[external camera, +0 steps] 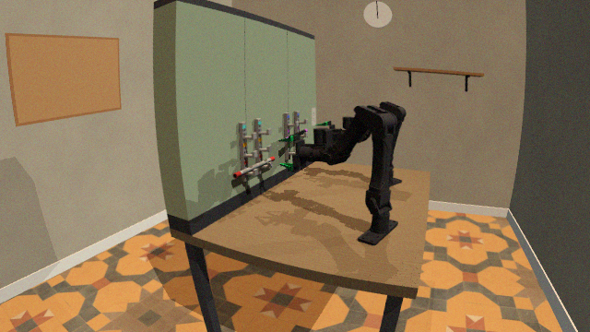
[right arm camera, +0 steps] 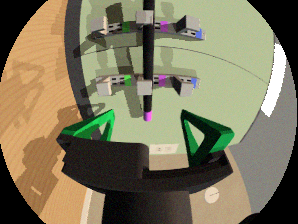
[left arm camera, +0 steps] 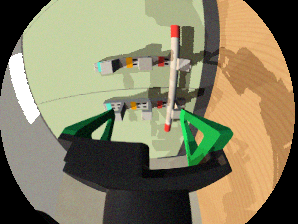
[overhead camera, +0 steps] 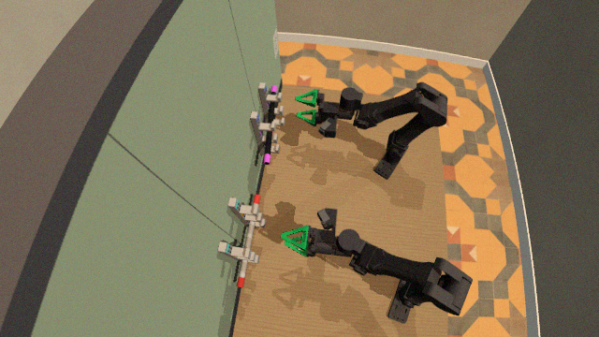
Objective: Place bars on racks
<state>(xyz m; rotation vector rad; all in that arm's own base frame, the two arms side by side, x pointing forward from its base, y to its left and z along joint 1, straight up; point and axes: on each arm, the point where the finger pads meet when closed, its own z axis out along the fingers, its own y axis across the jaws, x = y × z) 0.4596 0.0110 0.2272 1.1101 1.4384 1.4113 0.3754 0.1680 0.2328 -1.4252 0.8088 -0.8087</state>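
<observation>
Right now the bar is 10 cm ahead of my right hand and 7 cm to the left of it. Round my right hand: green wall panel (27 cm to the left, 22 cm ahead, 19 cm above).
</observation>
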